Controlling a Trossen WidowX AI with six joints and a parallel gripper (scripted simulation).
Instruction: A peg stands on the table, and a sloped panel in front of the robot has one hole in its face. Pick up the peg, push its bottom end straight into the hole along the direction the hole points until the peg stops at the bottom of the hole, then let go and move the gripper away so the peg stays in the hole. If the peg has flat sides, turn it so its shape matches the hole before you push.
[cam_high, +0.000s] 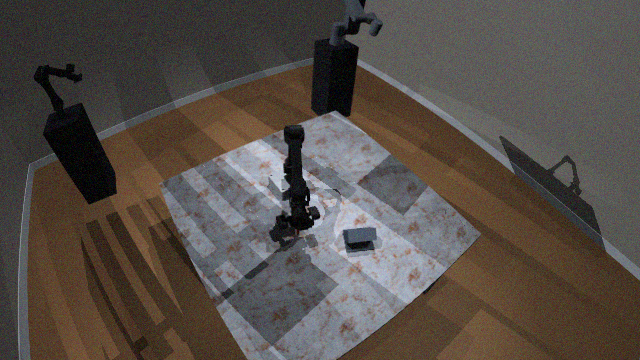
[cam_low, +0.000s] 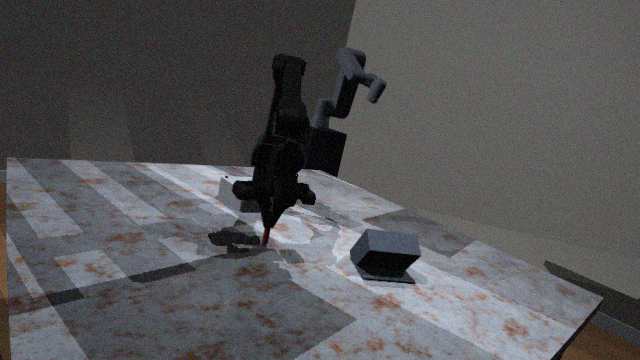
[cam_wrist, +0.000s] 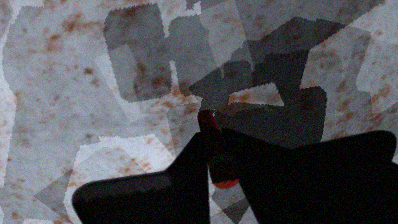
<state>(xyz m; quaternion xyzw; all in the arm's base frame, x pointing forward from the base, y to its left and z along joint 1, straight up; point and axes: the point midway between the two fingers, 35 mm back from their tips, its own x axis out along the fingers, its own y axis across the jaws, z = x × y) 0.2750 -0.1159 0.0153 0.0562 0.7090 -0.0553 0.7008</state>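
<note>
Right now my gripper tip is 170 mm short of the dark sloped panel and 230 mm to the right of it. From my gripper tip the other things lie so: red round peg 20 mm above.
</note>
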